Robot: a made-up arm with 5 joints. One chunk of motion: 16 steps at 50 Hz.
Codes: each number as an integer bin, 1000 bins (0 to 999) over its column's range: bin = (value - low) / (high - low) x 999, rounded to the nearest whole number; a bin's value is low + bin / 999 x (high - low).
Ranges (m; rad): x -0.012..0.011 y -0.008..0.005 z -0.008..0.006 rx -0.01..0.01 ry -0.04..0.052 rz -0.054..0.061
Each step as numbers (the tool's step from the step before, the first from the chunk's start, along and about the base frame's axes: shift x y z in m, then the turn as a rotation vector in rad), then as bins.
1 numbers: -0.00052 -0.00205 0.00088 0.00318 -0.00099 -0.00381
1 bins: 499 457 634 658 424 436
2 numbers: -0.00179 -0.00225 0.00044 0.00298 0.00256 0.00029
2 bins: 443 442 602 648 462 472
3 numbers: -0.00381 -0.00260 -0.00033 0.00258 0.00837 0.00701
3 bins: 356 415 547 628 525 530
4 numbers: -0.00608 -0.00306 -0.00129 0.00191 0.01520 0.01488
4 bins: 257 380 479 595 599 598
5 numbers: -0.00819 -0.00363 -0.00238 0.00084 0.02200 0.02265
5 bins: 165 336 401 541 673 666
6 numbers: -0.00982 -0.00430 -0.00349 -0.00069 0.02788 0.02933
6 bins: 95 284 322 465 737 724
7 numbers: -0.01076 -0.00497 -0.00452 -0.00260 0.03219 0.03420
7 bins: 54 233 248 370 784 766
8 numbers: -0.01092 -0.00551 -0.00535 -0.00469 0.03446 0.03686
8 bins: 47 191 189 265 809 789
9 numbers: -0.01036 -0.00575 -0.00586 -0.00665 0.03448 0.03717
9 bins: 71 173 153 167 809 792
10 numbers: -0.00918 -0.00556 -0.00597 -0.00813 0.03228 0.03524
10 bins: 122 188 145 93 785 775
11 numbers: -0.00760 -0.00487 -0.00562 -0.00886 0.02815 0.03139
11 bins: 191 241 170 57 740 742
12 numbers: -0.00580 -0.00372 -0.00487 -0.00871 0.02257 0.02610
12 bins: 269 329 223 64 679 696
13 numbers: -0.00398 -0.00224 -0.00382 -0.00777 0.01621 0.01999
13 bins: 348 443 298 111 610 643
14 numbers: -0.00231 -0.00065 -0.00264 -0.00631 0.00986 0.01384
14 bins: 421 565 382 184 541 589
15 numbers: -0.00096 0.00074 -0.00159 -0.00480 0.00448 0.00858
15 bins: 480 672 457 260 483 544
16 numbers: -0.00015 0.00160 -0.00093 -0.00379 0.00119 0.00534
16 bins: 515 738 504 310 447 515
